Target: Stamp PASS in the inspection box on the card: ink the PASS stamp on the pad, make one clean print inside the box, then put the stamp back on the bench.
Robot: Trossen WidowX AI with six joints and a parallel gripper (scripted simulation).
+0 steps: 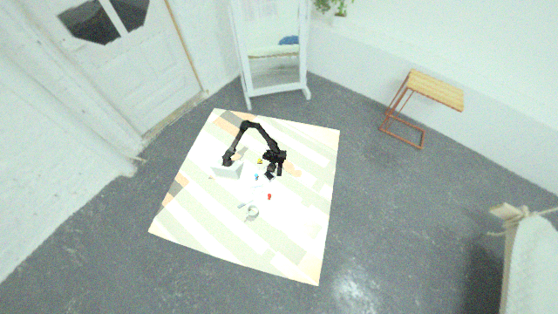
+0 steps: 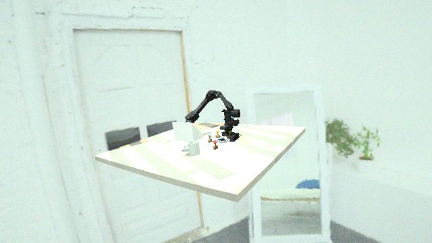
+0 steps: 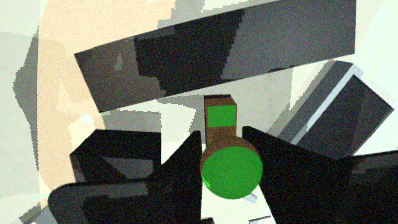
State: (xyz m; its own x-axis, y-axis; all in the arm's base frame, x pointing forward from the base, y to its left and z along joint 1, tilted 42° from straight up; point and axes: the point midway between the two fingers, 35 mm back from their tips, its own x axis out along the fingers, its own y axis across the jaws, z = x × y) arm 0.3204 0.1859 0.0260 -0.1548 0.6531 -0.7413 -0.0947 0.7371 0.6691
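Now: gripper tip 50 mm short of the black block, 10 mm to the right of it and 10 mm above it. From my gripper tip the other things lie so: green-topped stamp: right at my gripper tip; then dark ink pad: 90 mm to the right, 20 mm below, 10 mm behind; then yellow stamp: 130 mm behind, 10 mm below.
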